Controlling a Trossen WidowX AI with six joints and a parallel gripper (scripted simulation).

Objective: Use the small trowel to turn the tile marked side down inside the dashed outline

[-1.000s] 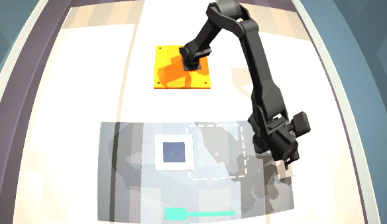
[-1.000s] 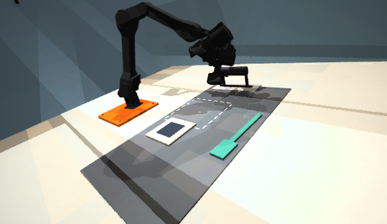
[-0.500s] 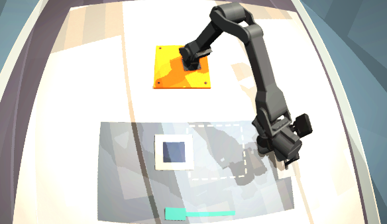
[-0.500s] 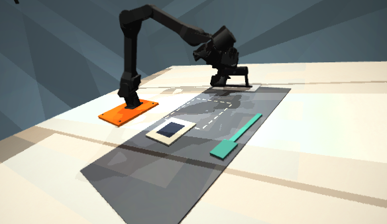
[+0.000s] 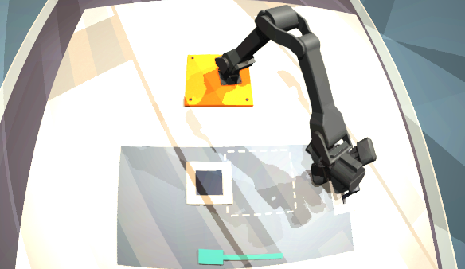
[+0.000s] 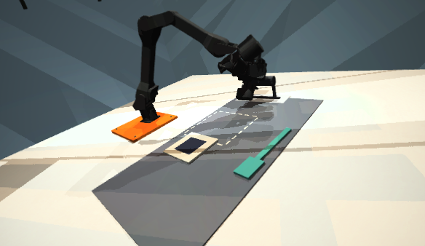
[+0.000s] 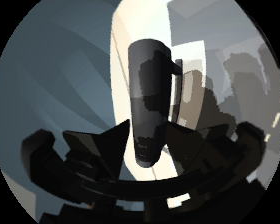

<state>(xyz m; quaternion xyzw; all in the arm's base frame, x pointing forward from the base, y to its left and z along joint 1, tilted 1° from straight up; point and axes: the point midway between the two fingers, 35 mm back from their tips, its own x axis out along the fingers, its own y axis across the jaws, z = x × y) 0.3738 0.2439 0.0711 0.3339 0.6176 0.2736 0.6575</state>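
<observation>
Now: the tile 60 mm behind my gripper tip, 390 mm to the right of it and 50 mm below it. The rest, counted from my gripper tip: teal flat tool 150 mm ahead, 380 mm to the right, 50 mm below; then grey mat 20 mm ahead, 330 mm to the right, 70 mm below; then small trowel 10 mm behind, 30 mm to the right, 10 mm below.
</observation>
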